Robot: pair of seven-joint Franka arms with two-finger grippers.
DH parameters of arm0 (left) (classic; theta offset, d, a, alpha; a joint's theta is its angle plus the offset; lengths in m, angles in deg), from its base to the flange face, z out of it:
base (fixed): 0 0 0 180
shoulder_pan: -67.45 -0.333 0 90
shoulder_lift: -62.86 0 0 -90
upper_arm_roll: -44.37 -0.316 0.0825 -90
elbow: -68.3 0 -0.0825 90
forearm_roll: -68.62 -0.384 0 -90
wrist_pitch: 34.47 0 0.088 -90
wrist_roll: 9.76 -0.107 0 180
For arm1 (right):
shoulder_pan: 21.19 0.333 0 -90
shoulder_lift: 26.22 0 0 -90
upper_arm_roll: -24.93 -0.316 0.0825 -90
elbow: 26.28 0 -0.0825 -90
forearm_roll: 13.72 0.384 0 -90
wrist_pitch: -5.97 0 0.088 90
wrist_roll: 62.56 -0.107 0 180
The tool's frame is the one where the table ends.
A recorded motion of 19 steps. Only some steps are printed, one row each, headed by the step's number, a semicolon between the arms.
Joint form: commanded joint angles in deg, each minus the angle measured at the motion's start. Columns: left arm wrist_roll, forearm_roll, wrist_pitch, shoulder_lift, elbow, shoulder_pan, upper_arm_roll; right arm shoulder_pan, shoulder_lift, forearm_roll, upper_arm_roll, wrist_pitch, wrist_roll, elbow.
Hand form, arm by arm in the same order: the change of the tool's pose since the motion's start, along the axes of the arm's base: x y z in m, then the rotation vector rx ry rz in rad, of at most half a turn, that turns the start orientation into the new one. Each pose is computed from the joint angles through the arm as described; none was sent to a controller.
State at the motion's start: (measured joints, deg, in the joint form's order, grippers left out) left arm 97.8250 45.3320 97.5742 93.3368 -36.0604 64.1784 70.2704; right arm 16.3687 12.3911 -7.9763 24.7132 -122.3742 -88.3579 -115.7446
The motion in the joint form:
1: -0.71 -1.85 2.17 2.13 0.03 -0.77 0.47; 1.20 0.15 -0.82 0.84 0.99 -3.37 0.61
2: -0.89 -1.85 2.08 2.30 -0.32 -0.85 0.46; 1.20 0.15 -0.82 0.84 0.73 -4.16 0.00
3: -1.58 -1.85 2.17 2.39 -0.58 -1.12 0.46; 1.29 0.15 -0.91 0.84 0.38 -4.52 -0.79
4: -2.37 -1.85 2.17 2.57 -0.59 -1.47 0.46; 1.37 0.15 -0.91 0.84 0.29 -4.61 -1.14
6: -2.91 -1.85 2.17 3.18 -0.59 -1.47 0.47; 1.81 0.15 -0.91 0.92 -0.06 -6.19 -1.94
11: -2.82 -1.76 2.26 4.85 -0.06 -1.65 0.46; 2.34 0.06 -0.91 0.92 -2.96 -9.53 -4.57
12: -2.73 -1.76 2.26 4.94 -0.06 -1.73 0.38; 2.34 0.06 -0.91 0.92 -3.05 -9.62 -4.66
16: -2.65 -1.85 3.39 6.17 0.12 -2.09 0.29; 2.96 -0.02 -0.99 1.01 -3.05 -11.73 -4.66
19: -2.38 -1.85 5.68 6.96 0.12 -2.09 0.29; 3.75 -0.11 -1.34 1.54 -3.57 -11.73 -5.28
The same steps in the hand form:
1: 0.0024 0.0014 -0.0174 -0.0073 -0.0063 -0.0303; -0.0029 0.0050 0.0013 -0.0235 -0.0014 -0.0391
2: 0.0003 0.0025 -0.0218 -0.0046 0.0038 -0.0332; -0.0047 0.0034 -0.0030 -0.0282 0.0040 -0.0532
3: -0.0002 0.0053 -0.0244 -0.0036 0.0089 -0.0417; -0.0079 0.0022 -0.0085 -0.0346 0.0092 -0.0573
4: 0.0008 0.0090 -0.0264 -0.0032 0.0130 -0.0494; -0.0097 0.0019 -0.0110 -0.0376 0.0127 -0.0576
6: -0.0002 0.0088 -0.0326 -0.0039 0.0241 -0.0589; -0.0151 0.0032 -0.0166 -0.0451 0.0191 -0.0789
11: 0.0008 0.0104 -0.0461 -0.0116 0.0436 -0.0508; -0.0250 0.0025 -0.0308 -0.0460 0.0153 -0.1311
12: 0.0012 0.0120 -0.0472 -0.0110 0.0451 -0.0467; -0.0253 0.0022 -0.0313 -0.0461 0.0153 -0.1327
16: 0.0031 0.0153 -0.0572 -0.0235 0.0465 -0.0391; -0.0293 0.0073 -0.0304 -0.0484 0.0145 -0.1590
19: 0.0049 0.0127 -0.0618 -0.0472 0.0268 -0.0364; -0.0332 0.0086 -0.0331 -0.0562 0.0068 -0.1491

